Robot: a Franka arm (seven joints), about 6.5 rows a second.
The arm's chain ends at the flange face. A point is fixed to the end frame.
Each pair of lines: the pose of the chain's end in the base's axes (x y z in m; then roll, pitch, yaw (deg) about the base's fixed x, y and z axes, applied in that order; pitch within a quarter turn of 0, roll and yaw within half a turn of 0), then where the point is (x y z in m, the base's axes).
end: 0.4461, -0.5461, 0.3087, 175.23, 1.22, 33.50
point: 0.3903 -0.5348 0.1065
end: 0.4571, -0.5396, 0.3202, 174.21, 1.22, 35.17
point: 0.4030 -0.5329 0.1173
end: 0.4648, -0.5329, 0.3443, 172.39, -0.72, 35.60
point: 0.4201 -0.5278 0.1391
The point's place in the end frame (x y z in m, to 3 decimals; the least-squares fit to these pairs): -0.036 -0.057 0.199
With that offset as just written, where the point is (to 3 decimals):
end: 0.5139, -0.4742, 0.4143, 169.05, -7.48, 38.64
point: 0.496 -0.466 0.205
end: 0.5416, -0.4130, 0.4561, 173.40, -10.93, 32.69
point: 0.526 -0.383 0.249
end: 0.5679, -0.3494, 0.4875, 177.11, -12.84, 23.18
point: 0.558 -0.302 0.283
